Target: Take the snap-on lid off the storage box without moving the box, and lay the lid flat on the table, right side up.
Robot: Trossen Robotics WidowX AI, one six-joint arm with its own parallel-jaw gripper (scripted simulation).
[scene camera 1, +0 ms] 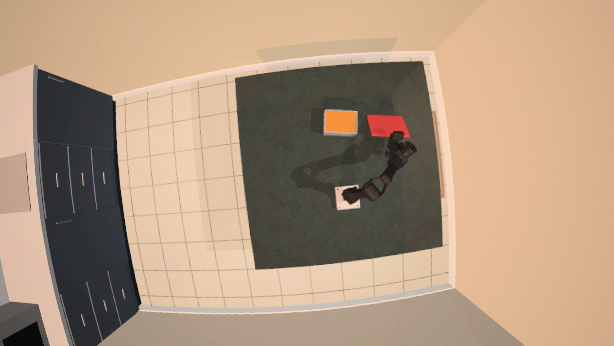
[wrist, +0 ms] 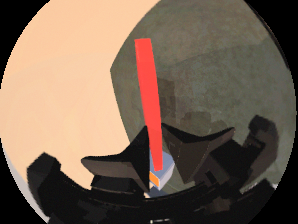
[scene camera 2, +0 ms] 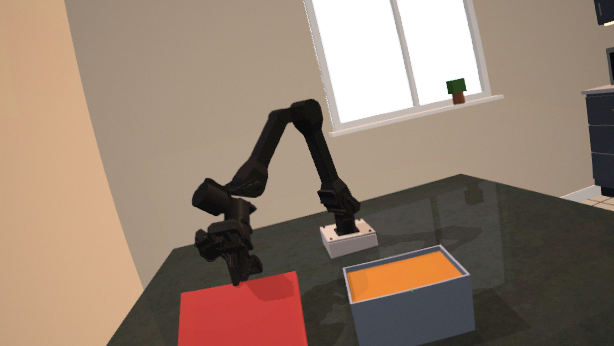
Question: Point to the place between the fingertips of my gripper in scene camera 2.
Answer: At 237, 287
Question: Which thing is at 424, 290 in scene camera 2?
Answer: A grey storage box.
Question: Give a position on a red lid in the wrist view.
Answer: At 145, 63
